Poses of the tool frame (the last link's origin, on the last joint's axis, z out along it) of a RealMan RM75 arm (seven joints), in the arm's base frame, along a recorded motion.
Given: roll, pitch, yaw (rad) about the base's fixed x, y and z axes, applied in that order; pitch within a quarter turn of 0, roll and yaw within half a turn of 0; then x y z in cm.
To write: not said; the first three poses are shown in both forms.
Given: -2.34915 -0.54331 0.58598 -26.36 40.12 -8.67
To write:
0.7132 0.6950 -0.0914 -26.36
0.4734 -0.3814 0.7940 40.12
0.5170 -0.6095 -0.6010 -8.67
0 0 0 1

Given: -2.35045 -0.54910 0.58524 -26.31 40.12 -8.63
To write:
0.7110 0.6978 -0.0870 -26.31
0.4712 -0.3810 0.7955 40.12
0.5219 -0.6066 -0.5997 -8.63
0 0 0 1

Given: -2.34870 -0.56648 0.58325 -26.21 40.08 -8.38
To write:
0.7043 0.7056 -0.0780 -26.21
0.4647 -0.3752 0.8020 40.08
0.5367 -0.6011 -0.5922 -8.38
0 0 0 1

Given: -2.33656 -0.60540 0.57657 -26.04 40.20 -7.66
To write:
0.6893 0.7218 -0.0623 -26.04
0.4483 -0.3574 0.8193 40.20
0.5691 -0.5927 -0.5699 -7.66
0 0 0 1

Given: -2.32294 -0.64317 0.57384 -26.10 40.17 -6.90
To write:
0.6720 0.7387 -0.0523 -26.10
0.4344 -0.3360 0.8357 40.17
0.5997 -0.5843 -0.5467 -6.90
0 0 0 1

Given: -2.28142 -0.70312 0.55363 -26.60 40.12 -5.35
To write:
0.6489 0.7599 -0.0397 -26.60
0.4011 -0.2972 0.8665 40.12
0.6466 -0.5782 -0.4976 -5.35
0 0 0 1

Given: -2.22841 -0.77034 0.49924 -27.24 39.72 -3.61
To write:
0.6301 0.7765 -0.0052 -27.24
0.3436 -0.2728 0.8986 39.72
0.6964 -0.5680 -0.4387 -3.61
0 0 0 1

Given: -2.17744 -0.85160 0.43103 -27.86 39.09 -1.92
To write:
0.5985 0.7998 0.0464 -27.86
0.2752 -0.2597 0.9256 39.09
0.7523 -0.5412 -0.3756 -1.92
0 0 0 1

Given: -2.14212 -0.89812 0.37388 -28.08 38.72 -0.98
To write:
0.5800 0.8100 0.0865 -28.08
0.2276 -0.2631 0.9375 38.72
0.7822 -0.5241 -0.3369 -0.98
0 0 0 1

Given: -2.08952 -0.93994 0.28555 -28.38 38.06 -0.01
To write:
0.5660 0.8125 0.1395 -28.38
0.1661 -0.2782 0.9461 38.06
0.8075 -0.5122 -0.2924 -0.01
0 0 0 1

